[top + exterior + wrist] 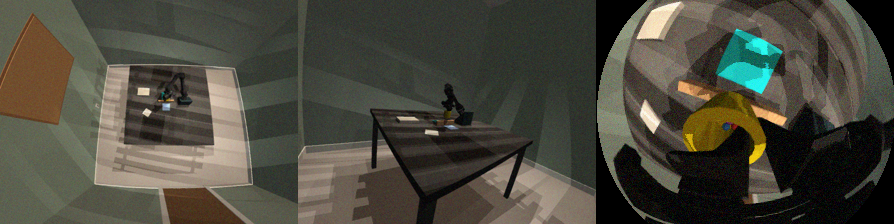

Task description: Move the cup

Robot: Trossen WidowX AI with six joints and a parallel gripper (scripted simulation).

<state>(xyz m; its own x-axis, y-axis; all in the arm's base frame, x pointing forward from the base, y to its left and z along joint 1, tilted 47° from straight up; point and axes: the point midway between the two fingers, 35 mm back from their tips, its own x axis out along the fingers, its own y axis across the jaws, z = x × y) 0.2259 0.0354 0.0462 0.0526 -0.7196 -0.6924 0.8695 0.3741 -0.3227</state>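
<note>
Right now the teal pad is 12 cm below my gripper tip, 8 cm to the right of it and 3 cm ahead of it. From my gripper tip the other things lie so: wooden bar (10 cm below, 2 cm ahead, 1 cm to the left); then light blue pad (12 cm below, 10 cm to the left, 2 cm ahead); then yellow cup (2 cm ahead, 1 cm to the left).
</note>
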